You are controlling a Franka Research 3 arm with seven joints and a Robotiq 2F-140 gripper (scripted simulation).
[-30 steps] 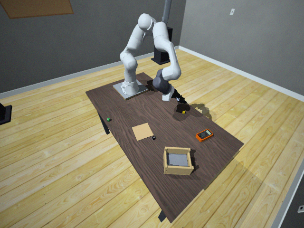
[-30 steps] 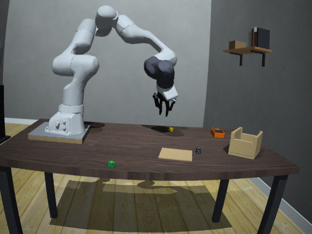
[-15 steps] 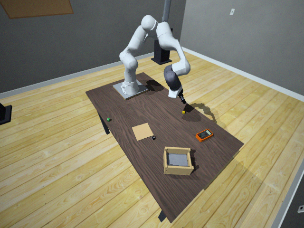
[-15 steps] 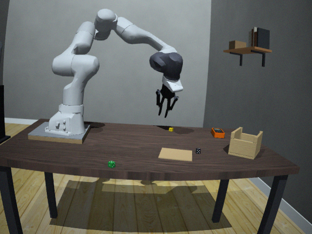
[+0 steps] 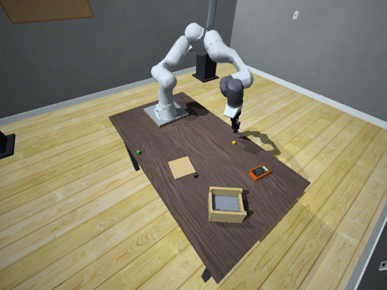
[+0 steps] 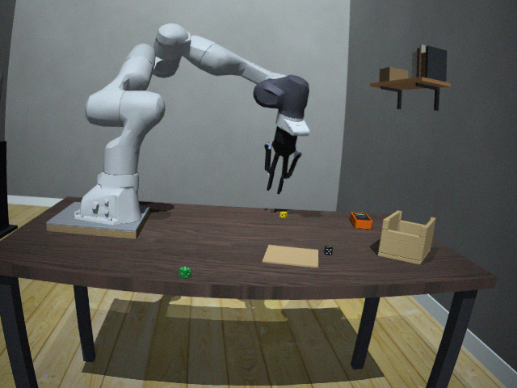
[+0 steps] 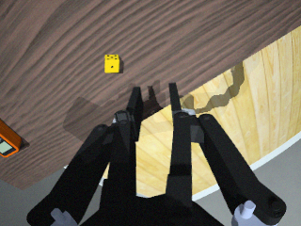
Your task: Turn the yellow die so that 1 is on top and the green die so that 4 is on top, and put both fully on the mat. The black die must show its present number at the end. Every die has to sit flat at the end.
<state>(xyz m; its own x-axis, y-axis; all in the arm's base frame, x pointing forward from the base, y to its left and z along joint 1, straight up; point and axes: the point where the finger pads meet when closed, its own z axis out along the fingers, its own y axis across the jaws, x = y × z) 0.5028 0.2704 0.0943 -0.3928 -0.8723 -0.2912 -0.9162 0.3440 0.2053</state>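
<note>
The yellow die lies 4 cm ahead of my hand, 1 cm to the right of it and 11 cm below it. From my hand the other things lie so: orange multimeter (32 cm ahead, 6 cm to the right, 11 cm below); then black die (11 cm ahead, 41 cm to the right, 11 cm below); then tan mat (45 cm to the right, 12 cm below).
</note>
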